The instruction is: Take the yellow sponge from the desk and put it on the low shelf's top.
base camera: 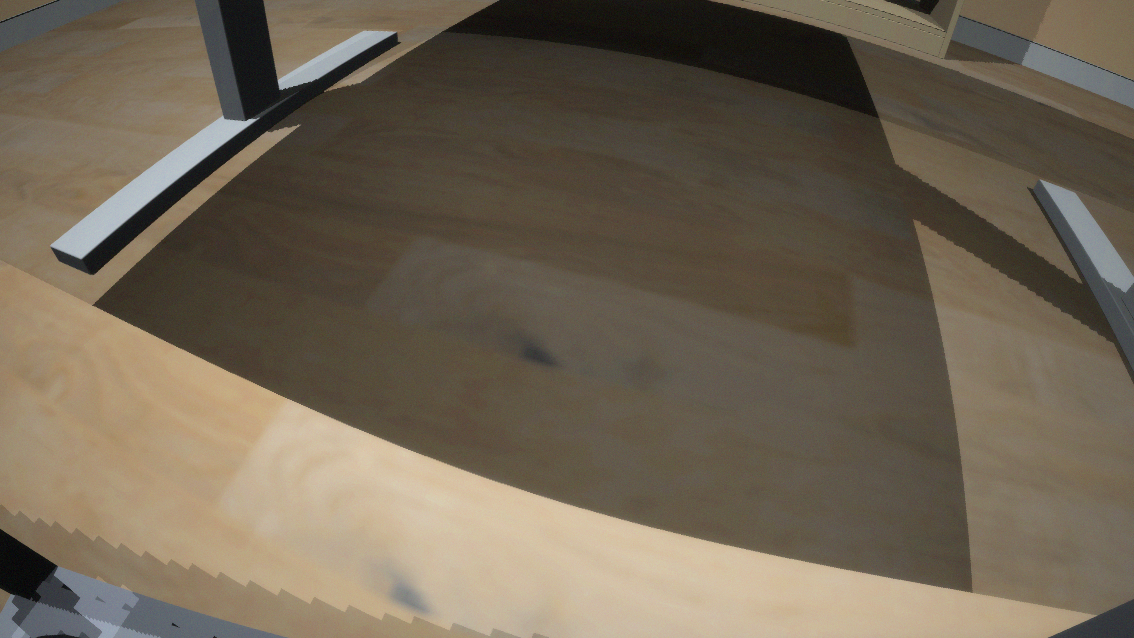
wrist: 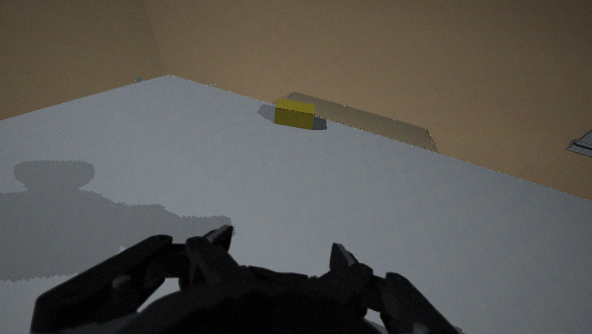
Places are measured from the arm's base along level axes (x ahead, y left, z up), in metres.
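Pixels of known places: gripper, fingertip midpoint: [wrist: 281, 246].
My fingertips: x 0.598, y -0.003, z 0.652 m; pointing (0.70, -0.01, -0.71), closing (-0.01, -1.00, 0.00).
Note:
Behind a point stands the place of what it marks.
The yellow sponge [wrist: 295, 114] @[x 0.977, y 0.012, z 0.591 m] lies on the light grey desk [wrist: 310, 190] @[x 0.753, y -0.043, z 0.553 m] near its far edge, in the upper middle of the wrist view. My gripper [wrist: 281, 246] @[x 0.598, y -0.003, z 0.652 m] is open, with nothing between its fingers. It is over the desk, on the near side of the sponge and well apart from it. A beige top [wrist: 372, 122] @[x 1.873, y -0.578, z 0.213 m], seemingly that of the low shelf, shows behind the desk's far edge, partly hidden by the desk. In the base camera view, the lower part of a beige shelf unit [base camera: 864, 27] @[x 1.653, y -0.746, z -0.380 m] stands at the top right; its top is out of view.
Desk feet [base camera: 150, 178] [base camera: 1090, 230] stand on the wooden floor at left and right in the base camera view, with a dark upright [base camera: 241, 63] @[x 0.785, y 0.463, z -0.288 m] on the left one. The gripper's arm casts a shadow on the desk at left. A grey-framed object [wrist: 582, 144] @[x 1.684, y -1.966, z 0.425 m] shows at the wrist view's right edge.

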